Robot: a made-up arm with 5 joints. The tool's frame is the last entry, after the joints. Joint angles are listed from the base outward.
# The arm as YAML. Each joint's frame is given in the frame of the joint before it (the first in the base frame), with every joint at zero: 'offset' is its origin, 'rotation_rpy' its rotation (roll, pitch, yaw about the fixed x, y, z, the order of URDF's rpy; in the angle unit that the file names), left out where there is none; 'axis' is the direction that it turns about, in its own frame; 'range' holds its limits. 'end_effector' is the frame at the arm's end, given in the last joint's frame.
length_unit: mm
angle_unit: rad
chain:
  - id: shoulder
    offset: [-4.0, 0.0, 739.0]
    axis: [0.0, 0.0, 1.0]
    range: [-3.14, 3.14]
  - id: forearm
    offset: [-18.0, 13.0, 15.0]
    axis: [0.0, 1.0, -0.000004]
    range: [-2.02, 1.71]
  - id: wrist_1
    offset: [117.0, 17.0, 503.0]
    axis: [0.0, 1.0, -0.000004]
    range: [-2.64, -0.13]
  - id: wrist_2
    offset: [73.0, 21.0, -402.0]
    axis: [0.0, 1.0, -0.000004]
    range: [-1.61, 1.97]
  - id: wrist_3
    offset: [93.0, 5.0, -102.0]
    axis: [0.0, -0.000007, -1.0]
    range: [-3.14, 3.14]
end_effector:
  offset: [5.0, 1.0, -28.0]
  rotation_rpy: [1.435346, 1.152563, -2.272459]
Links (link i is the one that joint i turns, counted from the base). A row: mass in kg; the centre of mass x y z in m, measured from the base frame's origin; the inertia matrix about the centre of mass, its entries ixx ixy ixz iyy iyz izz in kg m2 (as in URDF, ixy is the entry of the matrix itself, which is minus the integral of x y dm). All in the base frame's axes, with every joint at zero. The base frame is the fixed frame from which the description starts. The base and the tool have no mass.
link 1: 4.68; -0.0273 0.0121 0.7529; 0.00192 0 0 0.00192 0 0.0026
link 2: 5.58; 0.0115 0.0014 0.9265; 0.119 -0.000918 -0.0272 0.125 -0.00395 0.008
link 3: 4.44; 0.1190 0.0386 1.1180; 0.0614 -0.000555 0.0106 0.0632 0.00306 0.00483
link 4: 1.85; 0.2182 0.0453 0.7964; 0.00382 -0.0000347 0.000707 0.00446 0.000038 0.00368
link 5: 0.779; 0.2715 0.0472 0.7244; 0.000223 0 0 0.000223 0 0.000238
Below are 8 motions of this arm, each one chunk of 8 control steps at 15 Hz.
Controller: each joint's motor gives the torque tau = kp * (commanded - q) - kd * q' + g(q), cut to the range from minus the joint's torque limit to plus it. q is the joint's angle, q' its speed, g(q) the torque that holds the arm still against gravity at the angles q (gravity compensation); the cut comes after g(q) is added. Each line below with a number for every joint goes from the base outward.
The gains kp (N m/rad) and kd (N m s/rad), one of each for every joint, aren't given. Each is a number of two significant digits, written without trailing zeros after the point. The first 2 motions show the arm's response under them.
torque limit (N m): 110 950 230 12 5.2
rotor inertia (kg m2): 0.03 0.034 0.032 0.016 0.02
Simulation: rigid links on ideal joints. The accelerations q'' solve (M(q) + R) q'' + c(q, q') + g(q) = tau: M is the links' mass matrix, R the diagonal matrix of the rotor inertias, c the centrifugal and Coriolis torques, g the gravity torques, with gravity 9.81 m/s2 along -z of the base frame. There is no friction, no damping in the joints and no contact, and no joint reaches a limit. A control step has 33 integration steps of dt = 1/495 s. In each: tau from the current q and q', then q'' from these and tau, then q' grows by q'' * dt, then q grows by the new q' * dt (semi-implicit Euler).
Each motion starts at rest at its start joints. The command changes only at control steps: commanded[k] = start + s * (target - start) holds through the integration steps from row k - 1 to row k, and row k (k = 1, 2, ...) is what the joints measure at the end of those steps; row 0 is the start. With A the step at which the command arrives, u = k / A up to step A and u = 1 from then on. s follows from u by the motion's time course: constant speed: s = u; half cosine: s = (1 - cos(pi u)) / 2; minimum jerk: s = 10 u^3 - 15 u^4 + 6 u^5; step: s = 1 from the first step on.
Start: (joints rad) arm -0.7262 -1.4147 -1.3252 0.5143 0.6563
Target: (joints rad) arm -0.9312 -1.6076 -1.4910 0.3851 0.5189
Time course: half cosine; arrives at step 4
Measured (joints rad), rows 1 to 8:
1: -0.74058 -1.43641 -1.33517 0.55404 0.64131
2: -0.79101 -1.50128 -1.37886 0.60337 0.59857
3: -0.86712 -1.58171 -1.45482 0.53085 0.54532
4: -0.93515 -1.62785 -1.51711 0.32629 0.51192
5: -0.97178 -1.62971 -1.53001 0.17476 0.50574
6: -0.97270 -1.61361 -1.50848 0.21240 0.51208
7: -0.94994 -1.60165 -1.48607 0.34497 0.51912
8: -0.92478 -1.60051 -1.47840 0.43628 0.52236
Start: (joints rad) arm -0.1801 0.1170 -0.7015 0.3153 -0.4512
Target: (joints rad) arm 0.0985 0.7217 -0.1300 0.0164 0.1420
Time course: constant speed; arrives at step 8
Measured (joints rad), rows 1 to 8:
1: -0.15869 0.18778 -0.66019 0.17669 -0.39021
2: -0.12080 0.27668 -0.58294 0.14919 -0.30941
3: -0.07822 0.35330 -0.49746 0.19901 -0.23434
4: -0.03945 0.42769 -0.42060 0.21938 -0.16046
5: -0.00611 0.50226 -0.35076 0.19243 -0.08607
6: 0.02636 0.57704 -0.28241 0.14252 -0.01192
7: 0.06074 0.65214 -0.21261 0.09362 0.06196
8: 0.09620 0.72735 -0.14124 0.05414 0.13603
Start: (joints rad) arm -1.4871 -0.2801 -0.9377 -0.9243 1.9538
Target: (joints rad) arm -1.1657 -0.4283 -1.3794 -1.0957 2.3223
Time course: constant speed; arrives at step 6
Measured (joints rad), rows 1 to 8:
1: -1.44675 -0.29666 -0.99025 -0.87242 2.00363
2: -1.38538 -0.32760 -1.07270 -0.88125 2.07424
3: -1.32860 -0.35761 -1.15464 -0.94991 2.13644
4: -1.27582 -0.38314 -1.22931 -1.01223 2.19607
5: -1.22343 -0.40644 -1.30051 -1.04674 2.25748
6: -1.17089 -0.43013 -1.37232 -1.06692 2.31933
7: -1.16166 -0.44236 -1.39682 -1.12917 2.33101
8: -1.16352 -0.43394 -1.38839 -1.15531 2.32198

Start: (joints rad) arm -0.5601 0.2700 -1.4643 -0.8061 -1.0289
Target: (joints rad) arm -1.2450 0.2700 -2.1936 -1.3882 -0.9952
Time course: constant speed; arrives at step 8
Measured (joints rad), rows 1 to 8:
1: -0.59336 0.27800 -1.53278 -0.80600 -1.03122
2: -0.68340 0.27498 -1.62820 -0.83893 -1.02696
3: -0.80444 0.27025 -1.72699 -0.91519 -1.01715
4: -0.91797 0.26901 -1.81931 -1.00351 -1.00885
5: -1.00585 0.26971 -1.90783 -1.08689 -1.00467
6: -1.07777 0.26970 -1.99731 -1.16590 -1.00248
7: -1.15239 0.26871 -2.08862 -1.24378 -0.99959
8: -1.23779 0.26811 -2.18003 -1.32001 -0.99526

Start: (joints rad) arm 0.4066 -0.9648 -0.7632 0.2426 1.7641
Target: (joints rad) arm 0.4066 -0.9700 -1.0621 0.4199 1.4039
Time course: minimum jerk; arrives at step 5
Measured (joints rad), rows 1 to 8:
1: 0.40643 -0.96444 -0.77610 0.26145 1.74770
2: 0.40573 -0.96351 -0.83934 0.33482 1.66703
3: 0.40521 -0.96495 -0.94544 0.39770 1.53348
4: 0.40626 -0.97046 -1.03873 0.38639 1.42428
5: 0.40831 -0.97601 -1.07489 0.32969 1.39173
6: 0.40854 -0.97444 -1.07415 0.32452 1.39862
7: 0.40689 -0.96981 -1.06446 0.37317 1.40426
8: 0.40584 -0.96806 -1.05848 0.42231 1.40499

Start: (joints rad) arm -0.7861 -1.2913 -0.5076 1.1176 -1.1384
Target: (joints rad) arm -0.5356 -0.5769 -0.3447 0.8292 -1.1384
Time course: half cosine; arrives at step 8
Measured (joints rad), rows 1 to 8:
1: -0.77830 -1.26389 -0.50390 1.10785 -1.13863
2: -0.75288 -1.18306 -0.49015 1.07542 -1.13840
3: -0.71149 -1.06230 -0.46611 1.02363 -1.13752
4: -0.66338 -0.92315 -0.43607 0.96573 -1.13714
5: -0.61712 -0.78574 -0.40396 0.91338 -1.13740
6: -0.57779 -0.67097 -0.37422 0.87670 -1.13787
7: -0.54989 -0.59633 -0.35195 0.85972 -1.13839
8: -0.53795 -0.57297 -0.34177 0.85913 -1.13874

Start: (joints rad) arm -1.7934 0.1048 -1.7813 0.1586 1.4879
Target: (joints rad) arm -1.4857 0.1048 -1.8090 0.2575 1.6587
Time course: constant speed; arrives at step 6
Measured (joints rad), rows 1 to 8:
1: -1.76921 0.10563 -1.78493 0.16921 1.50901
2: -1.71155 0.10602 -1.78900 0.18658 1.54100
3: -1.64324 0.10593 -1.79333 0.20509 1.57187
4: -1.58371 0.10542 -1.79820 0.22121 1.60102
5: -1.53502 0.10495 -1.80342 0.23466 1.62908
6: -1.48932 0.10487 -1.80840 0.24807 1.65678
7: -1.46474 0.10411 -1.80930 0.25329 1.66423
8: -1.47023 0.10404 -1.80970 0.25352 1.66080

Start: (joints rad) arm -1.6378 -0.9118 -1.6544 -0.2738 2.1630
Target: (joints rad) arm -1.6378 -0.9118 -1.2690 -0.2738 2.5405
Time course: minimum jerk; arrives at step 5
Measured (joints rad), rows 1 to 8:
1: -1.63726 -0.91383 -1.63779 -0.28661 2.18044
2: -1.63524 -0.91986 -1.55704 -0.33464 2.26572
3: -1.63461 -0.91810 -1.42216 -0.35806 2.40573
4: -1.63832 -0.90652 -1.30115 -0.29007 2.51810
5: -1.64208 -0.89876 -1.25185 -0.17610 2.54884
6: -1.64121 -0.90369 -1.25191 -0.14585 2.54205
7: -1.63826 -0.91170 -1.26588 -0.20736 2.53925
8: -1.63658 -0.91538 -1.27434 -0.27765 2.54051

